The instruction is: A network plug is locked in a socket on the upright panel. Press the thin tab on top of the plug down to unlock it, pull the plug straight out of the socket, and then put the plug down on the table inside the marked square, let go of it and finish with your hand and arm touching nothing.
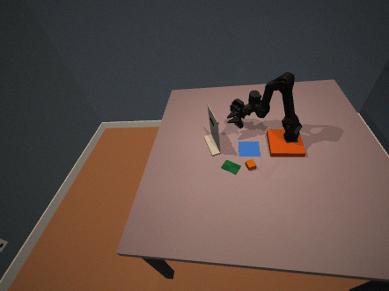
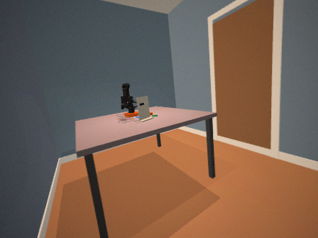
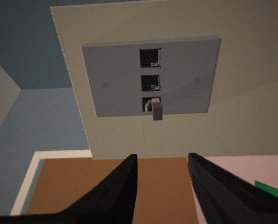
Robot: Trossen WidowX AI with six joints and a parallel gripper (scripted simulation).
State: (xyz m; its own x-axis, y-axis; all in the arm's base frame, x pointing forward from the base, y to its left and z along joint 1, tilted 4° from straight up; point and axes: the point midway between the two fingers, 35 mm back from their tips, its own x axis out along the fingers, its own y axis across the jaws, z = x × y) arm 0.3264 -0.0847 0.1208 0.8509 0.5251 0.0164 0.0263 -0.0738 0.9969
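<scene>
The grey network plug is 7 cm ahead of my gripper tip and 2 cm to the left of it. The rest, counted from my gripper tip: blue marked square (12 cm behind, 8 cm to the left, 17 cm below); then upright panel (9 cm ahead, 1 cm to the left, 6 cm below); then flat green patch (20 cm to the left, 17 cm below).
</scene>
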